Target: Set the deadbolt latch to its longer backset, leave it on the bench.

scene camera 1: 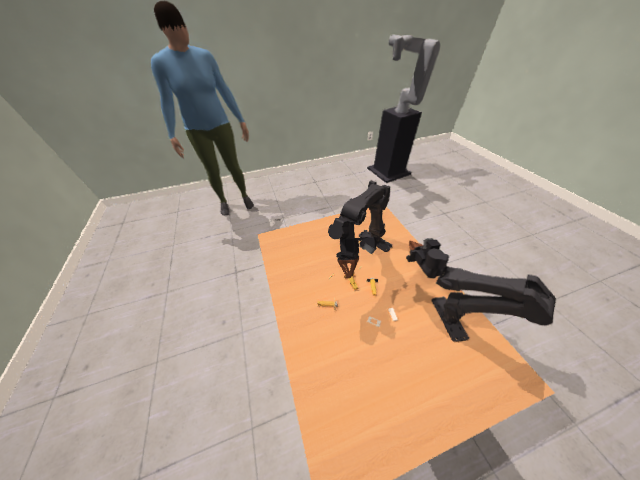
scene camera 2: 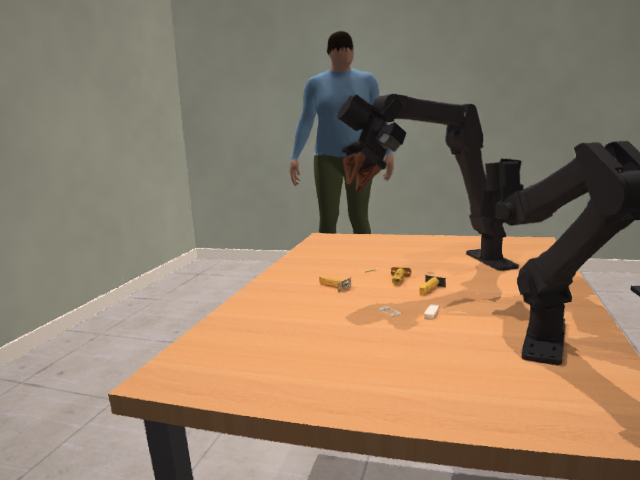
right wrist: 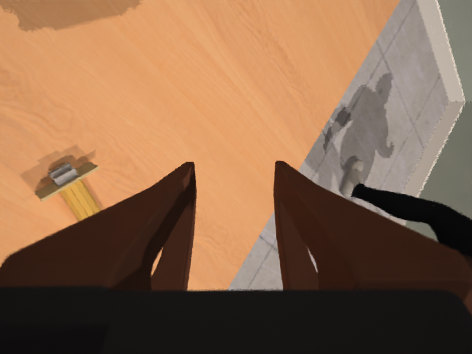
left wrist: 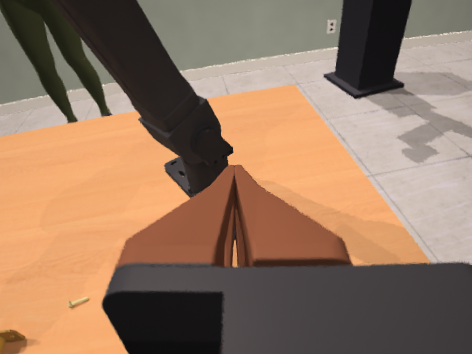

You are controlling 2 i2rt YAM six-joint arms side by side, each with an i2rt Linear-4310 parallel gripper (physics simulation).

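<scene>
Three yellow latch-like parts lie on the bench. One latch with a silver bolt and a brass-coloured faceplate (scene camera 1: 327, 304) (scene camera 2: 334, 282) (right wrist: 80, 201) is farthest left in both scene views. A brass-ended latch (scene camera 1: 353, 283) (scene camera 2: 399, 276) lies in the middle, and a black-plated latch (scene camera 1: 373, 287) (scene camera 2: 429, 285) lies right of it. Their backset settings are too small to read. My right gripper (scene camera 1: 348, 275) (scene camera 2: 353, 187) (right wrist: 234, 176) is partly open and empty, high above the bench. My left gripper (left wrist: 234, 176) (scene camera 1: 412, 244) is shut and empty, away from the latches.
A flat grey strike plate (scene camera 1: 373, 321) (scene camera 2: 389, 311) and a white block (scene camera 1: 393, 314) (scene camera 2: 431, 311) lie nearer the camera in scene camera 2. A small screw (scene camera 1: 330, 276) (scene camera 2: 371, 270) (left wrist: 78, 302) lies behind the latches there. A person (scene camera 1: 191, 87) (scene camera 2: 341, 113) stands beyond the bench.
</scene>
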